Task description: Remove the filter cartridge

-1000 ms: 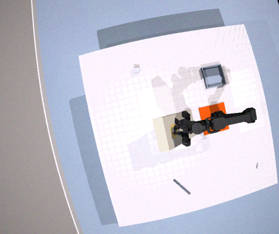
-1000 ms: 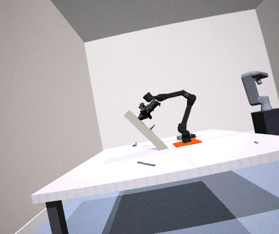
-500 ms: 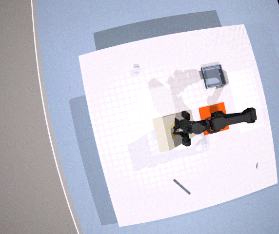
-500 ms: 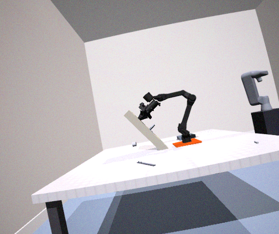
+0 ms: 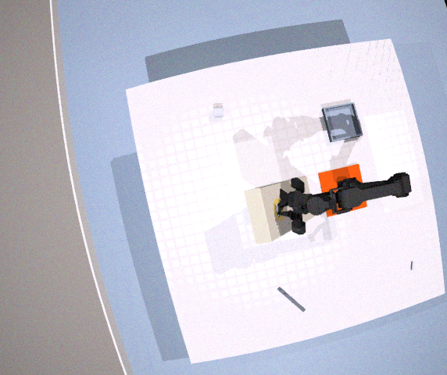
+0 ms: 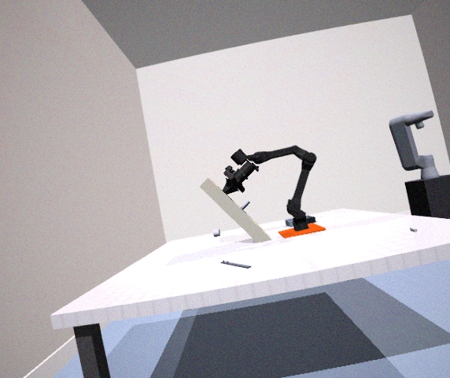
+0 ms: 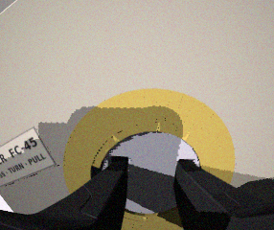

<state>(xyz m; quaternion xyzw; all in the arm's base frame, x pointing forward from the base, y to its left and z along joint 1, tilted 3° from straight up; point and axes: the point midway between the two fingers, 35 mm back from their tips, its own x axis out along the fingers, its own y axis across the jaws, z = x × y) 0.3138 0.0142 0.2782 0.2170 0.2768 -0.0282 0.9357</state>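
The round filter cartridge lies 1 cm ahead of my gripper tip and 1 cm below it. From my gripper tip the other things lie so: tray (39 cm behind, 31 cm to the right, 25 cm below); then beige service panel (4 cm behind, 8 cm below).
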